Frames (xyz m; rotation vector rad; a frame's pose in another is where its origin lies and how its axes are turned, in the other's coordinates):
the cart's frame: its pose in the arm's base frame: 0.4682 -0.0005 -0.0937 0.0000 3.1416 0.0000
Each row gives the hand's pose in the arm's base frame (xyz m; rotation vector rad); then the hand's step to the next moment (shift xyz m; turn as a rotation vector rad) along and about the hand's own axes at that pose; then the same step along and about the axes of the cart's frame.
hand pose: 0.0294 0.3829 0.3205 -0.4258 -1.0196 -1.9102
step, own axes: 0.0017 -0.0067 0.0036 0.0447 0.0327 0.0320
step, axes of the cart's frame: 0.0069 0.0036 0.0000 -0.0001 -0.0077 -0.0635
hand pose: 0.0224 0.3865 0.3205 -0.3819 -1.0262 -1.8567
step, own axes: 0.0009 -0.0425 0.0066 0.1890 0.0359 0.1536
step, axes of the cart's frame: 0.0376 0.0132 0.0162 0.0892 0.0023 -0.2294
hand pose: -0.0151 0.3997 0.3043 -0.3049 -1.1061 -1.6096
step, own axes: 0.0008 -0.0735 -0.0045 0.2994 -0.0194 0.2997
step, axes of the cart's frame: 0.0626 -0.0071 0.0381 0.2267 0.0442 -0.3557
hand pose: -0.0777 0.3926 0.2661 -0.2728 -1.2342 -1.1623
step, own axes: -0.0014 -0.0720 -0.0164 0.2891 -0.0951 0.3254
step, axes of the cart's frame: 0.0478 -0.0431 0.0362 0.3012 0.0343 -0.3265
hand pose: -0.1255 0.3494 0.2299 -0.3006 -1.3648 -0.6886
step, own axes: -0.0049 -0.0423 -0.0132 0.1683 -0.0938 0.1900
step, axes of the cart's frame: 0.0155 -0.0388 0.0154 0.1992 -0.0093 -0.1829
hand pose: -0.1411 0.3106 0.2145 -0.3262 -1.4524 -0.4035
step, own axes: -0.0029 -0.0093 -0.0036 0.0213 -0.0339 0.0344
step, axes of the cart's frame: 0.0012 -0.0097 0.0035 0.0444 -0.0161 -0.0235
